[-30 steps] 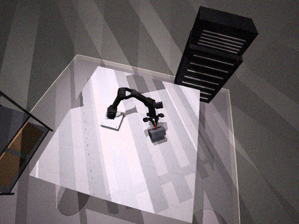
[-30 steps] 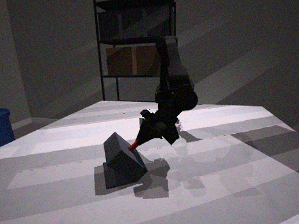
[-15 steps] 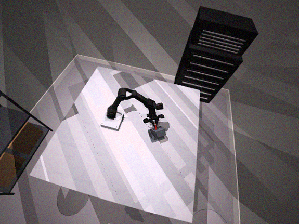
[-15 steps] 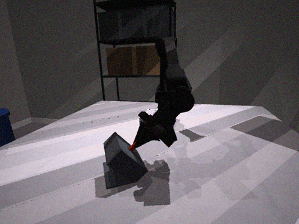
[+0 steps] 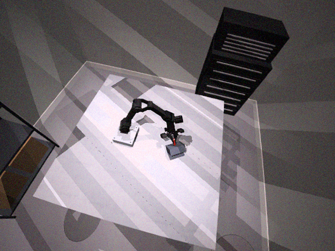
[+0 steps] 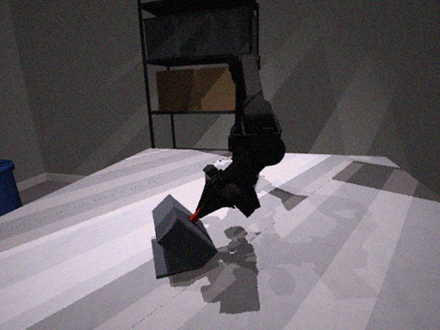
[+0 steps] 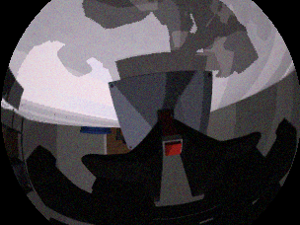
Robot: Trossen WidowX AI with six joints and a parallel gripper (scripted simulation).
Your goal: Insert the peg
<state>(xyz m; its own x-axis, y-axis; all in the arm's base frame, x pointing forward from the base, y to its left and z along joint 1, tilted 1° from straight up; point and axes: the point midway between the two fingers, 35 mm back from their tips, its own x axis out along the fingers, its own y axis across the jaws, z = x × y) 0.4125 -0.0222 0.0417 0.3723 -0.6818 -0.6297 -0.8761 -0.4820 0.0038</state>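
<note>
The red peg lies 1 cm behind my gripper tip, 1 cm to the left of it and 1 cm above it. From my gripper tip the other things lie so: dark sloped panel block: 2 cm ahead, 3 cm to the right, 3 cm below.
</note>
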